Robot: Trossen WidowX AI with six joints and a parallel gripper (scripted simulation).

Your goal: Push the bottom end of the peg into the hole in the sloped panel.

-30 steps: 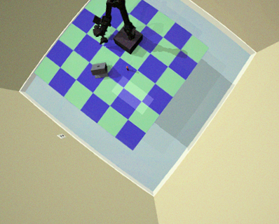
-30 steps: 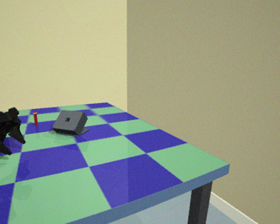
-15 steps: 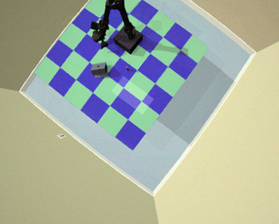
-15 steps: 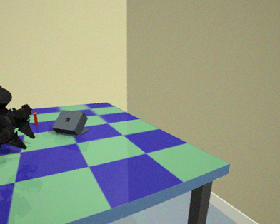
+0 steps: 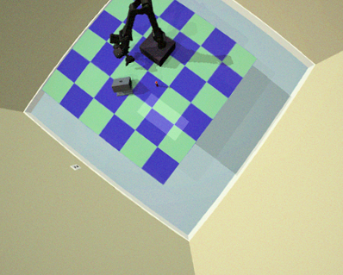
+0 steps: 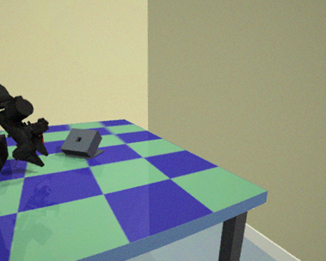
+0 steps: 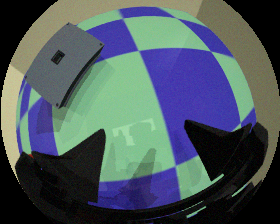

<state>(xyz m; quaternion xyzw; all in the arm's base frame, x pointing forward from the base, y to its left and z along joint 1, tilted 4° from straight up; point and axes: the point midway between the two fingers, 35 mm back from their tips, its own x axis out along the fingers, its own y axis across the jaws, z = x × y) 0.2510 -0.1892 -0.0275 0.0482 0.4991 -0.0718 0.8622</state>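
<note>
Now: gripper tip 330 mm to the right of the red peg, 20 mm below it and 20 mm past it. The rest, counted from my gripper tip: grey sloped panel (150 mm ahead, 120 mm to the left, 10 mm above).
</note>
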